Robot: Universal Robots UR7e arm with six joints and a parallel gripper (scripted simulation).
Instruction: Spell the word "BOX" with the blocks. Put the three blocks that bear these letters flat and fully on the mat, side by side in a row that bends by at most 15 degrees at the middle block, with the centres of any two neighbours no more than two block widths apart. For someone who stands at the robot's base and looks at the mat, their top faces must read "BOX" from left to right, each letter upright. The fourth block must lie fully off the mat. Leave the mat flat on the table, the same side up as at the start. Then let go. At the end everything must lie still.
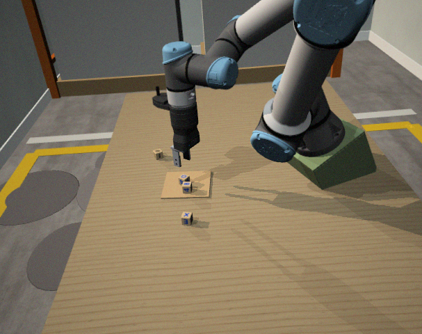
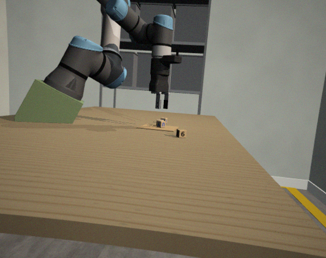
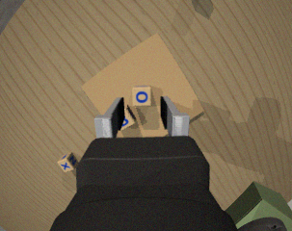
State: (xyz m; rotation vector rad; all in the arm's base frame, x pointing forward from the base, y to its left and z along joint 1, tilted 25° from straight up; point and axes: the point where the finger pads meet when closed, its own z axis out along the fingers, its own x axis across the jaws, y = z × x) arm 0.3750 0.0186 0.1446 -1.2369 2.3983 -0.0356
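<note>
Now: hand 8 cm above the O block. Also, from my hand: B block: 1 cm behind, 4 cm to the left, 8 cm below; X block: 2 cm behind, 18 cm to the left, 8 cm below; mat: 1 cm behind, 9 cm below.
</note>
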